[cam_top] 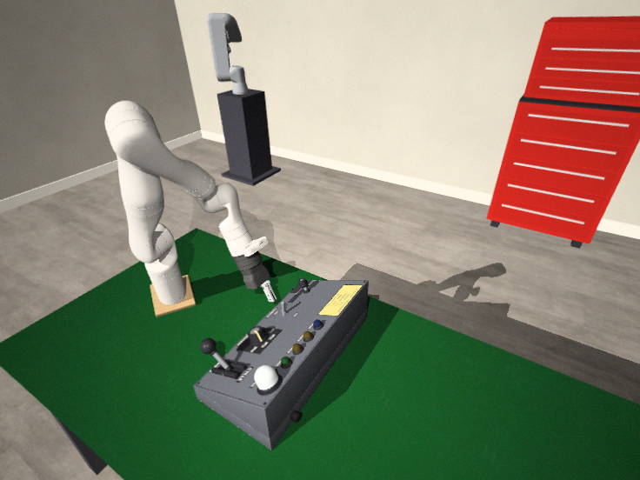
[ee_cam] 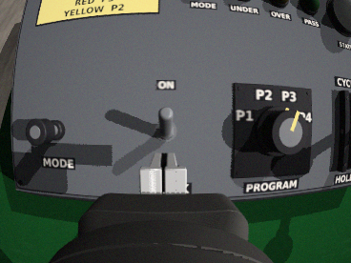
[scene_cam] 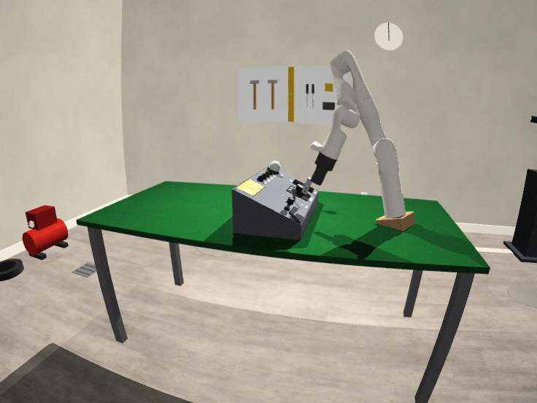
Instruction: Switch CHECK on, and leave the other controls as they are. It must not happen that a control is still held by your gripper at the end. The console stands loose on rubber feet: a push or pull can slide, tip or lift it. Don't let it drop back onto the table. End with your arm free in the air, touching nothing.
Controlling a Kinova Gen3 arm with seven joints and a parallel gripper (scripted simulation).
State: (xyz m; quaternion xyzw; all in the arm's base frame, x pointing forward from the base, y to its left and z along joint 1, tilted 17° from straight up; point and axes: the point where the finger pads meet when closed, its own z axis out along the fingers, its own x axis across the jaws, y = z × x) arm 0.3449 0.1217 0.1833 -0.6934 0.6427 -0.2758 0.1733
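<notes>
Right now my hand is 5 cm short of the check toggle and 3 cm above it. Round my hand: mode knob: 4 cm ahead, 12 cm to the left, 3 cm below; grey console: 8 cm ahead, 6 cm to the right, 5 cm below; program dial: 6 cm ahead, 12 cm to the right, 3 cm below.
</notes>
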